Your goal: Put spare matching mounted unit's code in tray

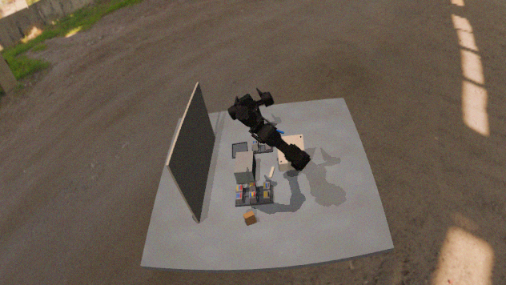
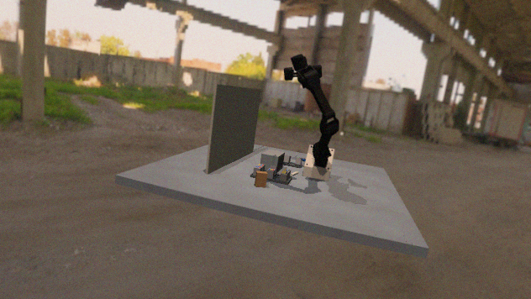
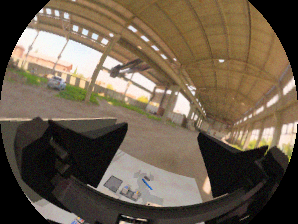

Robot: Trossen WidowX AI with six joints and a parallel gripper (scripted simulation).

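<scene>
My gripper tip is now 540 mm above the spare, 130 mm to the right of it and 130 mm short of it. Round my gripper tip: grey mounted unit (530 mm below, 110 mm ahead, 70 mm to the right); dark panel (360 mm below, 350 mm ahead, 80 mm to the right); brown cube (550 mm below, 270 mm to the left, 70 mm ahead).
</scene>
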